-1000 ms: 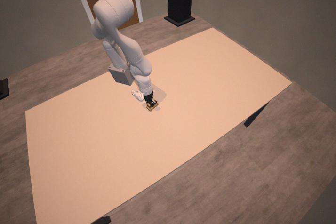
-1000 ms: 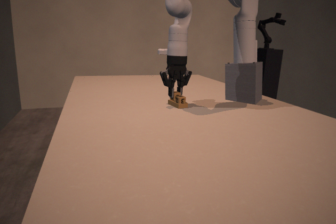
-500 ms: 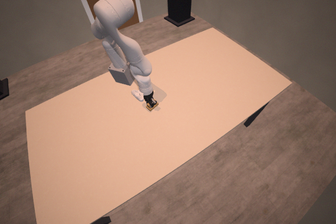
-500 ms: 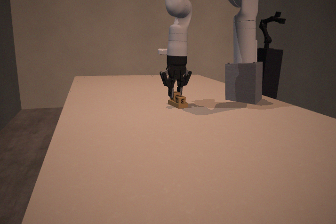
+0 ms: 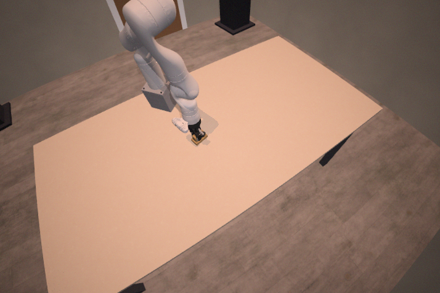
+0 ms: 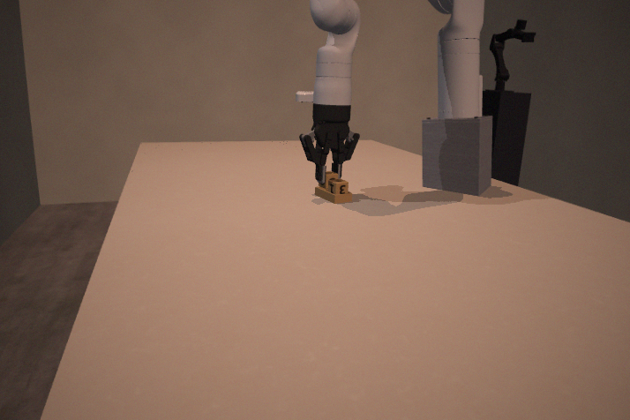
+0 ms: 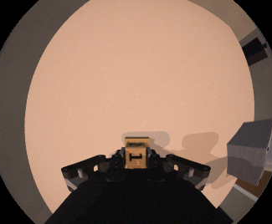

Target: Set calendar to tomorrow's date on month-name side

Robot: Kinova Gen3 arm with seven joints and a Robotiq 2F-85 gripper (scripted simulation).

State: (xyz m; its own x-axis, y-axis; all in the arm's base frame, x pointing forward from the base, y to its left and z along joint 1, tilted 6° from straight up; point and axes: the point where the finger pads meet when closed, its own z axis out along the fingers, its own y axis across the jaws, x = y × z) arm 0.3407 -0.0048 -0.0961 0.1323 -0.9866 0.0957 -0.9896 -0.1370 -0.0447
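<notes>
Now: the wooden tray 4 cm below my hand, 2 cm to the left of it and 1 cm behind it.
</notes>
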